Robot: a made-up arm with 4 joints.
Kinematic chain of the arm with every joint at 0, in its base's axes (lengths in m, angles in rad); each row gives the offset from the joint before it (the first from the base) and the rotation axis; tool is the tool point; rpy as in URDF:
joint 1: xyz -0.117 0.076 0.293 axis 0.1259 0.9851 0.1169
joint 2: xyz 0 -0.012 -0.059 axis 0.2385 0.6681 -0.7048
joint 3: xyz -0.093 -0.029 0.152 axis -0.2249 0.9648 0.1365
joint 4: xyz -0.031 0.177 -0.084 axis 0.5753 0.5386 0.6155
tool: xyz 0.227 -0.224 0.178 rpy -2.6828 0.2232 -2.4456
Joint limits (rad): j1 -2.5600..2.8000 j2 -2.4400..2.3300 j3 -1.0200..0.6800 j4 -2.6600..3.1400
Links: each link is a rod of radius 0.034 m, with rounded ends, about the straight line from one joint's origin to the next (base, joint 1, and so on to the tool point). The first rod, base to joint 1, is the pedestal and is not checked.
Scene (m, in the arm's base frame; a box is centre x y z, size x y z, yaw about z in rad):
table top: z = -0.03
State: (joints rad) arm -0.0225 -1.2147 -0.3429 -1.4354
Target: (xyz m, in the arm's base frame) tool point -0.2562 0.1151 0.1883
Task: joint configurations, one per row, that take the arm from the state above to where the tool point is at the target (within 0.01 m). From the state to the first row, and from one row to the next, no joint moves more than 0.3 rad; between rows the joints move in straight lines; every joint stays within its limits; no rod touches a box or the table.
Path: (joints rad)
1: -0.2738 -1.3169 -0.1383 -1.1910
2: -0.5251 -1.4190 0.0663 -0.9466
3: -0.7764 -1.5212 0.2708 -0.7022
4: -1.0277 -1.6233 0.4754 -0.4578
5: -1.2790 -1.7255 0.6800 -0.2134

